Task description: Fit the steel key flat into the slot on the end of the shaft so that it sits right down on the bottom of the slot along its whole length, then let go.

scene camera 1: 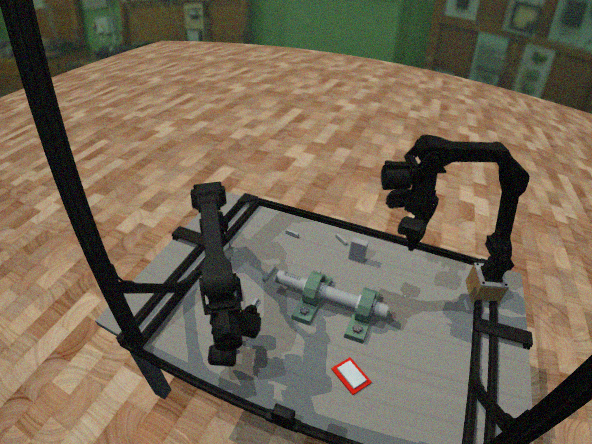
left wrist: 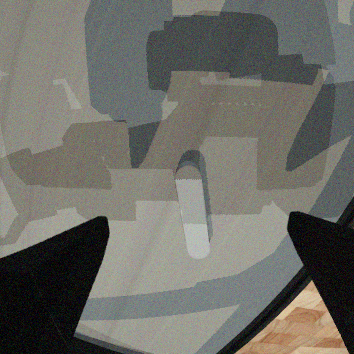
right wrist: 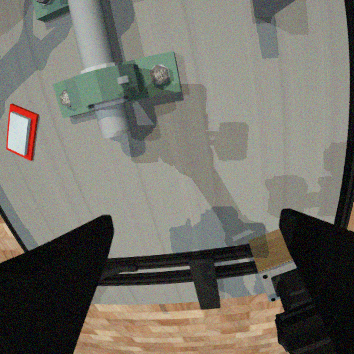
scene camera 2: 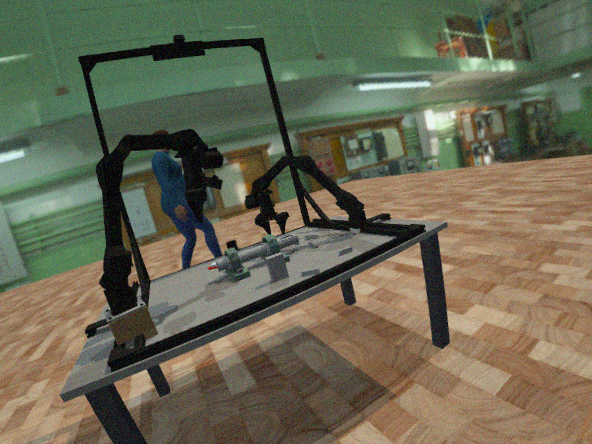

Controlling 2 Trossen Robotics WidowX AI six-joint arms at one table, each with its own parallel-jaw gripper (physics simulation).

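Places are measured from the left arm's base along level axes (x down, y left, z ahead), in centimetres.
Where they show: left gripper, fingertip midpoint: (left wrist: 200,224) (scene camera 2: 276,234); right gripper, fingertip midpoint: (scene camera 1: 415,241) (right wrist: 196,221) (scene camera 2: 200,220); left arm's base, link origin: (scene camera 2: 359,226); right arm's base, link origin: (scene camera 1: 491,274) (right wrist: 290,280) (scene camera 2: 124,308).
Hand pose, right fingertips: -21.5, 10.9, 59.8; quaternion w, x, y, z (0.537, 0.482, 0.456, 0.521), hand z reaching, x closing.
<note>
Each offset is from my right fingertips to the top centre of the thing, as dx, dy, dz. "*": to the spot under its first point.
The steel key {+22.5, -41.1, -32.1} (left wrist: 192,215), a pale bar with rounded ends, lies on the table in the left wrist view; part of a pale bar {+22.2, -24.0, -34.8} (scene camera 1: 256,302), apparently the key, shows beside the left gripper in scene camera 1. My left gripper (left wrist: 200,224) (scene camera 2: 275,232) is open above it, one finger on each side, touching nothing. The grey shaft {+16.1, -12.1, -16.6} (scene camera 1: 342,296) (scene camera 2: 255,251) (right wrist: 90,35) lies in two green holders (scene camera 1: 314,287) (scene camera 1: 367,302). Its slotted end {* +16.9, -14.8, -29.4} (scene camera 1: 287,278) (scene camera 2: 291,241) is toward the left arm; the slot's inside cannot be made out. My right gripper (right wrist: 196,221) is open and empty, high above the table.
Loose bars {+21.8, +8.9, -41.9} (scene camera 1: 292,233) {+22.0, +15.6, -26.0} (scene camera 1: 341,239) lie toward the far edge, near a grey block {+15.8, +10.2, -17.7} (scene camera 1: 358,250) (scene camera 2: 276,267). Another bar {+21.8, -11.3, -37.9} (scene camera 1: 270,273) lies by the shaft's slotted end. A red-rimmed white pad {+22.0, -30.2, -1.0} (scene camera 1: 351,374) (right wrist: 19,132) lies nearer. Black rails (scene camera 1: 320,217) edge the table.
</note>
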